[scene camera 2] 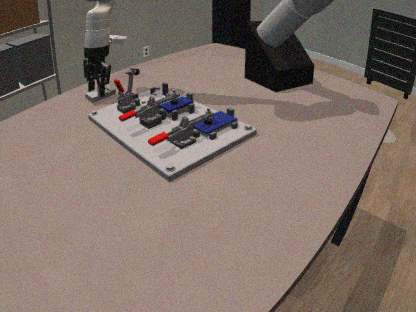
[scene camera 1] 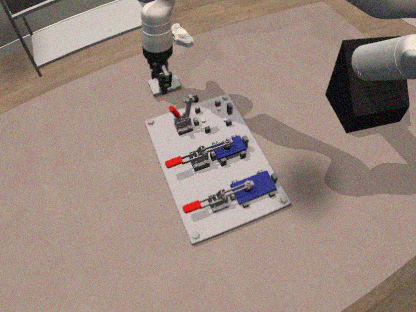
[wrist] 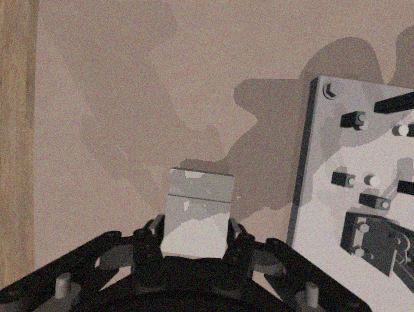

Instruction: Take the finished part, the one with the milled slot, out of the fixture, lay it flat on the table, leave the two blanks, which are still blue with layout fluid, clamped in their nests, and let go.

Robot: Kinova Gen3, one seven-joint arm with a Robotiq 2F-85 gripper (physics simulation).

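Seen in the pictures: gripper, fingertip midpoint: (scene camera 2: pixel 96 95) (scene camera 1: pixel 159 86) (wrist: pixel 196 225); arm's base, link origin: (scene camera 2: pixel 269 35) (scene camera 1: pixel 366 63).
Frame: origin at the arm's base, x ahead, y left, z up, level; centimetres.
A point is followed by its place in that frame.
The finished part (scene camera 1: pixel 156 87) {x 50.3, y -21.6, z -13.3 cm} (scene camera 2: pixel 92 96) {x 51.2, y -20.6, z -13.2 cm} (wrist: pixel 199 212) {x 47.6, y -22.4, z -13.3 cm} is a flat grey-white block with a slot line across its top in the wrist view. My gripper (scene camera 1: pixel 164 87) {x 49.3, y -22.5, z -14.0 cm} (scene camera 2: pixel 100 91) {x 49.3, y -22.5, z -14.0 cm} (wrist: pixel 196 225) {x 49.3, y -22.5, z -14.0 cm} is shut on its two sides. The part is level, beyond the fixture plate (scene camera 1: pixel 200 225) {x 51.2, y 19.4, z -14.3 cm} (scene camera 2: pixel 200 152) {x 45.8, y 20.8, z -14.3 cm} (wrist: pixel 320 225) {x 47.2, y -10.2, z -14.3 cm}, at or just above the table (scene camera 1: pixel 100 200) {x 71.5, y 5.6, z -15.8 cm} (scene camera 2: pixel 125 225) {x 66.0, y 26.9, z -15.8 cm} (wrist: pixel 270 40) {x 29.1, y -18.3, z -15.8 cm}; contact is hard to tell. Two blue blanks, a nearer one (scene camera 1: pixel 262 187) {x 35.9, y 16.4, z -12.7 cm} (scene camera 2: pixel 220 122) {x 37.1, y 16.8, z -12.7 cm} and a middle one (scene camera 1: pixel 238 149) {x 37.5, y 6.0, z -11.7 cm} (scene camera 2: pixel 180 104) {x 39.0, y 5.9, z -11.7 cm}, sit clamped in their nests. The third nest is empty.
The third nest's toggle clamp (scene camera 1: pixel 184 125) {x 47.0, y -5.1, z -12.0 cm} (scene camera 2: pixel 126 102) {x 47.4, y -5.1, z -11.9 cm} (wrist: pixel 370 242) {x 47.2, y -7.1, z -12.2 cm} stands open, its arm raised, on the plate's side near my gripper. The table's edge runs along the left of the wrist view. The black robot base (scene camera 1: pixel 367 110) {x 2.6, y 8.5, z -8.2 cm} (scene camera 2: pixel 280 70) {x 5.5, y 8.9, z -8.9 cm} stands across the table.
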